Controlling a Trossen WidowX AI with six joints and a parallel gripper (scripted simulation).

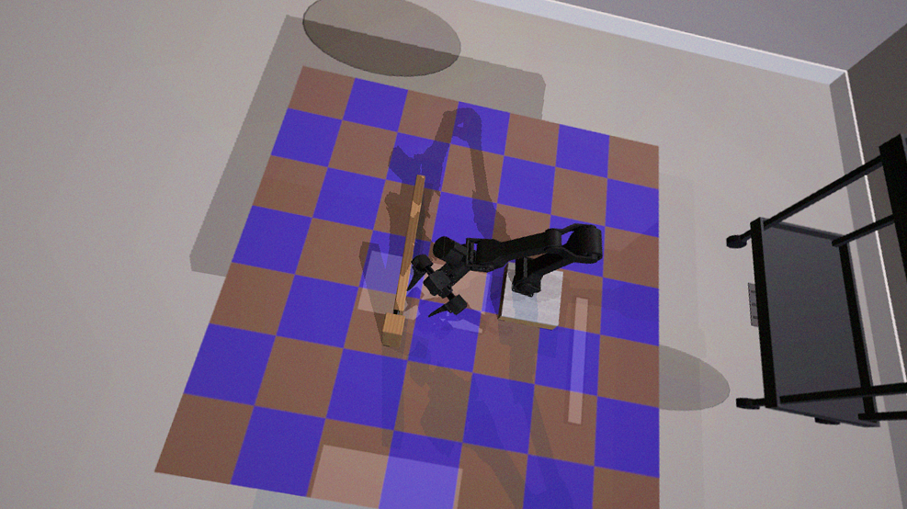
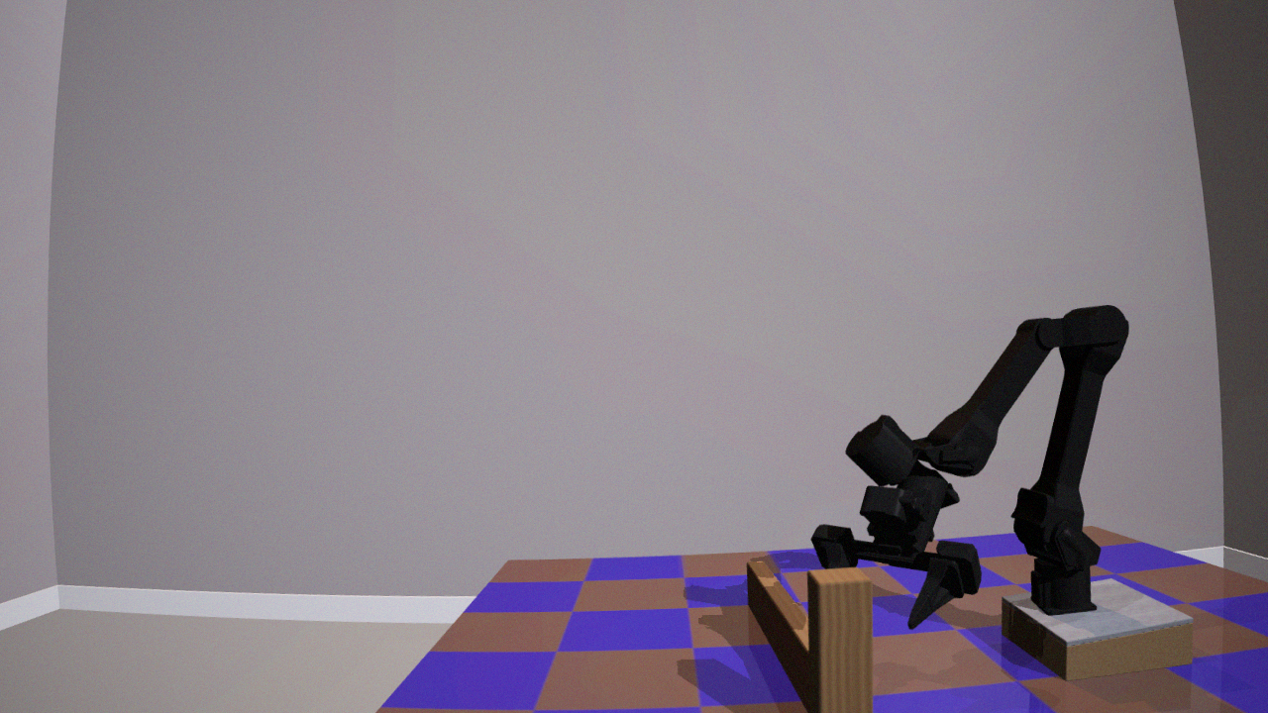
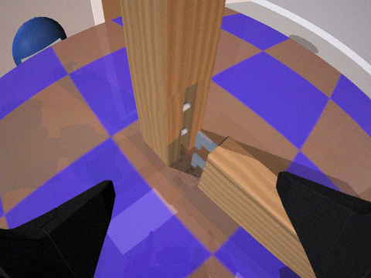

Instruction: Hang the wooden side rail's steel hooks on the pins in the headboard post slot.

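Now: the wooden headboard post 90 mm to the left of my gripper tip, 40 mm ahead of it and 20 mm below it.
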